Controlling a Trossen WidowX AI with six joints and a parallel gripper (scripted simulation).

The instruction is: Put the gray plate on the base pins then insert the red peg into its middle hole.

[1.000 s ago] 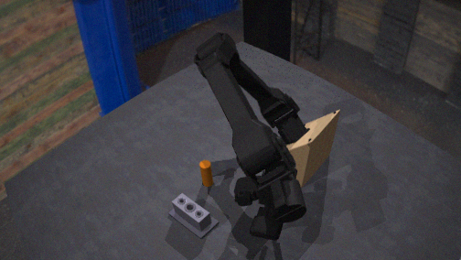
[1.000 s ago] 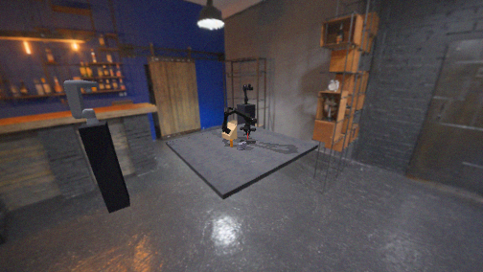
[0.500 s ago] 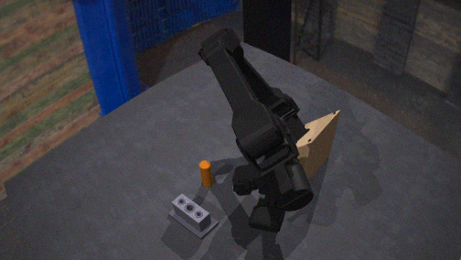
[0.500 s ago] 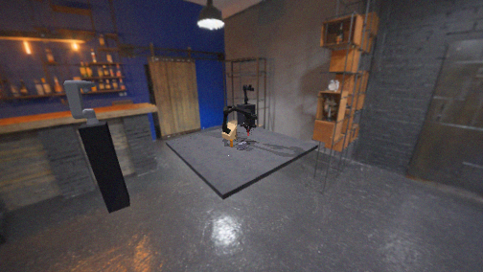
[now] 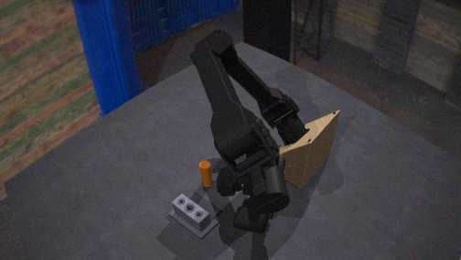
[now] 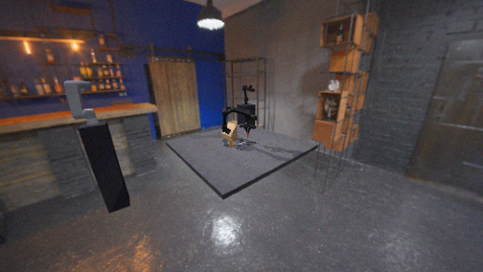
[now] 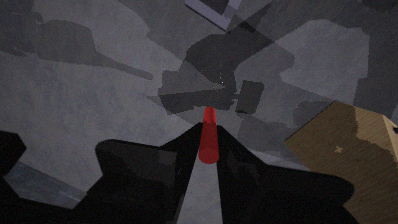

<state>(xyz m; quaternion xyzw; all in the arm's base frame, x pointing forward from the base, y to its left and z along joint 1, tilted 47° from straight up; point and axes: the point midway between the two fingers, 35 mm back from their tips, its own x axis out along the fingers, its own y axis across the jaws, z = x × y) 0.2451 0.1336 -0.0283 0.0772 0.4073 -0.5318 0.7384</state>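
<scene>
My gripper tip is 90 mm short of the plate, 150 mm to the left of it and 70 mm above it. Round my gripper tip: orange cylinder (20 mm behind, 220 mm to the right, 70 mm below); then red peg (right at my gripper tip).
</scene>
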